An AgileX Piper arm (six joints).
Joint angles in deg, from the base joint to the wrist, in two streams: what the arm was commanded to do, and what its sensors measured. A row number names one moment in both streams.
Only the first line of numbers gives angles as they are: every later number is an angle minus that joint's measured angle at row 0.
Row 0, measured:
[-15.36 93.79 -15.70 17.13 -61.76 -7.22]
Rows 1 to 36, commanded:
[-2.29 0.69 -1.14 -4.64 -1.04 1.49]
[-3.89 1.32 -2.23 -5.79 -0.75 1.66]
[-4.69 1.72 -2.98 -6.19 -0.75 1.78]
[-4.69 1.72 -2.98 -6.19 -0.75 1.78]
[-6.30 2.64 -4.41 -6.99 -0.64 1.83]
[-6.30 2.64 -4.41 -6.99 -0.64 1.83]
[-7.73 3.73 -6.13 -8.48 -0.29 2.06]
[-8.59 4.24 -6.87 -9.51 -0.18 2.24]
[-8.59 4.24 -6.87 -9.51 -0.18 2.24]
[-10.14 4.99 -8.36 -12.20 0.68 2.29]
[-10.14 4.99 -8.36 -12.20 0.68 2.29]
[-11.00 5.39 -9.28 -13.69 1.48 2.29]
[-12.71 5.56 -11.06 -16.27 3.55 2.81]
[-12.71 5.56 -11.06 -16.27 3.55 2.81]
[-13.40 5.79 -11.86 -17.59 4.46 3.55]
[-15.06 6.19 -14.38 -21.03 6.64 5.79]
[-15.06 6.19 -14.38 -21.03 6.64 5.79]
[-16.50 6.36 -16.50 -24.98 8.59 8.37]
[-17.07 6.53 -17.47 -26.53 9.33 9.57]
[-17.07 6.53 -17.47 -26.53 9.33 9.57]
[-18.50 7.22 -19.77 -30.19 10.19 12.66]
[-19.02 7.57 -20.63 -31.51 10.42 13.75]
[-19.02 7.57 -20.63 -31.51 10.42 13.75]
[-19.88 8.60 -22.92 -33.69 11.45 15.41]
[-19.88 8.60 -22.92 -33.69 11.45 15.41]
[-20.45 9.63 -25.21 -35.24 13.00 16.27]
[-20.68 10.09 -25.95 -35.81 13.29 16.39]
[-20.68 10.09 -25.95 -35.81 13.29 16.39]
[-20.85 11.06 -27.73 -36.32 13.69 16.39]
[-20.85 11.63 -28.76 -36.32 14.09 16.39]
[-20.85 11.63 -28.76 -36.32 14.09 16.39]
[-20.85 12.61 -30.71 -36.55 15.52 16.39]
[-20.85 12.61 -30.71 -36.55 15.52 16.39]
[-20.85 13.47 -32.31 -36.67 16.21 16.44]
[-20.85 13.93 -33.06 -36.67 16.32 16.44]
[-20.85 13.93 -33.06 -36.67 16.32 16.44]
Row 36, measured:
[-20.45 13.07 -31.05 -36.09 15.41 16.33]
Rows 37 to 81, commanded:
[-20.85 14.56 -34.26 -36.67 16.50 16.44]
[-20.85 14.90 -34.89 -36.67 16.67 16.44]
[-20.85 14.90 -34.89 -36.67 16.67 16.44]
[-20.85 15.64 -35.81 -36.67 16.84 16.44]
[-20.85 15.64 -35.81 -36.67 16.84 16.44]
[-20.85 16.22 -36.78 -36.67 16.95 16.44]
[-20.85 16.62 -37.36 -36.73 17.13 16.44]
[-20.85 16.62 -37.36 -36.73 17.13 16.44]
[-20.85 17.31 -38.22 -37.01 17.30 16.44]
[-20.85 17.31 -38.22 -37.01 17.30 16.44]
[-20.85 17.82 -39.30 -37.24 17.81 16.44]
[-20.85 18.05 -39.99 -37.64 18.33 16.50]
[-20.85 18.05 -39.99 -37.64 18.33 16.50]
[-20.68 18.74 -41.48 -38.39 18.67 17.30]
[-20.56 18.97 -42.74 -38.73 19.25 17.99]
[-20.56 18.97 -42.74 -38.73 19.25 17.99]
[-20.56 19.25 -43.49 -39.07 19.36 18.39]
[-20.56 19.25 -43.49 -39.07 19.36 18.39]
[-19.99 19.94 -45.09 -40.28 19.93 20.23]
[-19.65 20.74 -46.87 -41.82 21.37 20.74]
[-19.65 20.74 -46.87 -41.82 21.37 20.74]
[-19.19 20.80 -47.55 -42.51 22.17 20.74]
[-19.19 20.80 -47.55 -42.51 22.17 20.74]
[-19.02 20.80 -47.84 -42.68 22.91 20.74]
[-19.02 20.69 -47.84 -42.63 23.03 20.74]
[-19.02 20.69 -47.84 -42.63 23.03 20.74]
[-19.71 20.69 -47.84 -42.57 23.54 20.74]
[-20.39 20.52 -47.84 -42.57 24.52 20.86]
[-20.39 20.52 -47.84 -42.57 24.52 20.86]
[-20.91 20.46 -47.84 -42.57 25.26 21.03]
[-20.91 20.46 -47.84 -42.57 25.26 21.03]
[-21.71 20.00 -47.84 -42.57 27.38 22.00]
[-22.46 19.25 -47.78 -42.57 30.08 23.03]
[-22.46 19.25 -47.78 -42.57 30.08 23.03]
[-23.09 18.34 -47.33 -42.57 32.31 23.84]
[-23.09 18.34 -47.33 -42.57 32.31 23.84]
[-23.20 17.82 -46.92 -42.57 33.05 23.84]
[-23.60 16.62 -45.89 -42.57 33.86 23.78]
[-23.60 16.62 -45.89 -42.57 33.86 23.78]
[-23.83 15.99 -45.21 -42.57 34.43 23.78]
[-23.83 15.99 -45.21 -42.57 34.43 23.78]
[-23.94 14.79 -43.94 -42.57 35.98 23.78]
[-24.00 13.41 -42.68 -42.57 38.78 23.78]
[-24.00 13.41 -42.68 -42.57 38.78 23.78]
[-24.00 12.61 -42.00 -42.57 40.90 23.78]
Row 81, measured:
[-23.54 14.84 -43.54 -42.23 36.38 23.61]
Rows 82 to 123, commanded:
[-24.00 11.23 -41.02 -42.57 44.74 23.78]
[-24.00 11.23 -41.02 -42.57 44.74 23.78]
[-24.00 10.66 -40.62 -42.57 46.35 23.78]
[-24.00 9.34 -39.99 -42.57 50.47 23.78]
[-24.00 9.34 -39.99 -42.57 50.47 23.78]
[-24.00 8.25 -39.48 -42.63 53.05 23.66]
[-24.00 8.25 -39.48 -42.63 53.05 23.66]
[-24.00 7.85 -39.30 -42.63 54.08 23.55]
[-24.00 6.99 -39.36 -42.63 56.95 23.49]
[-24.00 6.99 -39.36 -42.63 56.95 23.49]
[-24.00 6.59 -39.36 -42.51 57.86 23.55]
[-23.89 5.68 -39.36 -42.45 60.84 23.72]
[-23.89 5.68 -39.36 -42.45 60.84 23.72]
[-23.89 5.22 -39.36 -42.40 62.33 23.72]
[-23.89 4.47 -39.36 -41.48 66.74 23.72]
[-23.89 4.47 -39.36 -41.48 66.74 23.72]
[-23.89 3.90 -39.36 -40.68 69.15 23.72]
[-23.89 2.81 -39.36 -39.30 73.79 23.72]
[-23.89 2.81 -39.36 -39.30 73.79 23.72]
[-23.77 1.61 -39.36 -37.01 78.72 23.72]
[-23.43 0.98 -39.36 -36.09 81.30 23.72]
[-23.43 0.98 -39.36 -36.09 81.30 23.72]
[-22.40 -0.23 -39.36 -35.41 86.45 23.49]
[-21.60 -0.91 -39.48 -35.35 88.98 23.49]
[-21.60 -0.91 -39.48 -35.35 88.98 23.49]
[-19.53 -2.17 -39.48 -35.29 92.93 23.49]
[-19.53 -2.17 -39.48 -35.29 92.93 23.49]
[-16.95 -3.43 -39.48 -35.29 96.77 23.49]
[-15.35 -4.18 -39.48 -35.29 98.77 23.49]
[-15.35 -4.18 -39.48 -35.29 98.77 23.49]
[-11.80 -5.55 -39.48 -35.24 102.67 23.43]
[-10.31 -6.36 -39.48 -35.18 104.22 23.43]
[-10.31 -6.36 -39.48 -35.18 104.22 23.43]
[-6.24 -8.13 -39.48 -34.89 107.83 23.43]
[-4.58 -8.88 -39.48 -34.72 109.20 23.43]
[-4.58 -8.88 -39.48 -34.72 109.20 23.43]
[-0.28 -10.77 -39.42 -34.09 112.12 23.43]
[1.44 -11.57 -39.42 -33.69 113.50 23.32]
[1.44 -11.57 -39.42 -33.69 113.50 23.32]
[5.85 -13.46 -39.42 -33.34 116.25 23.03]
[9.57 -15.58 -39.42 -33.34 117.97 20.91]
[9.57 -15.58 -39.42 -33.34 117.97 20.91]
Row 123, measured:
[5.28 -12.95 -39.48 -33.57 114.93 23.09]
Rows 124 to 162, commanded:
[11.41 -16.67 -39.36 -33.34 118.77 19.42]
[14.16 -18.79 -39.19 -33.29 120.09 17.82]
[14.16 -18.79 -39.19 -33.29 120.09 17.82]
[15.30 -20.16 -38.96 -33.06 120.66 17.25]
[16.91 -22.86 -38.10 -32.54 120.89 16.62]
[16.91 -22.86 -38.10 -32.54 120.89 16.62]
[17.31 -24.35 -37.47 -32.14 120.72 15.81]
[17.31 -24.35 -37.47 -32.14 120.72 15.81]
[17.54 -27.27 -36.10 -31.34 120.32 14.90]
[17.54 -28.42 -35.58 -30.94 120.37 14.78]
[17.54 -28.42 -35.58 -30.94 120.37 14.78]
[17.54 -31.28 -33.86 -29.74 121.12 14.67]
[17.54 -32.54 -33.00 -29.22 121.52 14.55]
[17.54 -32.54 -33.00 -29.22 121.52 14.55]
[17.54 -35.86 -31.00 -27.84 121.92 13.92]
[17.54 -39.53 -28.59 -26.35 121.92 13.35]
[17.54 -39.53 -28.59 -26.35 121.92 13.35]
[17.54 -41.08 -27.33 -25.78 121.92 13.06]
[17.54 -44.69 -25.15 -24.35 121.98 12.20]
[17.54 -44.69 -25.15 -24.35 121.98 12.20]
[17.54 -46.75 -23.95 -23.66 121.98 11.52]
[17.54 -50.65 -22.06 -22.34 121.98 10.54]
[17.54 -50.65 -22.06 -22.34 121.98 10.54]
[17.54 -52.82 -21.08 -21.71 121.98 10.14]
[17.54 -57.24 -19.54 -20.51 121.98 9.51]
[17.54 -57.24 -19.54 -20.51 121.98 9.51]
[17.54 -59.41 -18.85 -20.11 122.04 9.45]
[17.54 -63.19 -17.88 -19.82 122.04 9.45]
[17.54 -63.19 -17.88 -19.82 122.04 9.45]
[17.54 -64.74 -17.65 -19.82 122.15 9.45]
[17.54 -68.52 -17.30 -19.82 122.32 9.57]
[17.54 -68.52 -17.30 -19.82 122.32 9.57]
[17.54 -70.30 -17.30 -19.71 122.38 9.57]
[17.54 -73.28 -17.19 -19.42 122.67 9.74]
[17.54 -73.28 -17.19 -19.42 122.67 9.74]
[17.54 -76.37 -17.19 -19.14 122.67 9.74]
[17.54 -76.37 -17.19 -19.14 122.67 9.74]
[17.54 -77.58 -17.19 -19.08 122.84 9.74]
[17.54 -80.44 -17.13 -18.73 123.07 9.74]
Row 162, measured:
[17.54 -77.12 -17.59 -19.25 122.67 10.14]
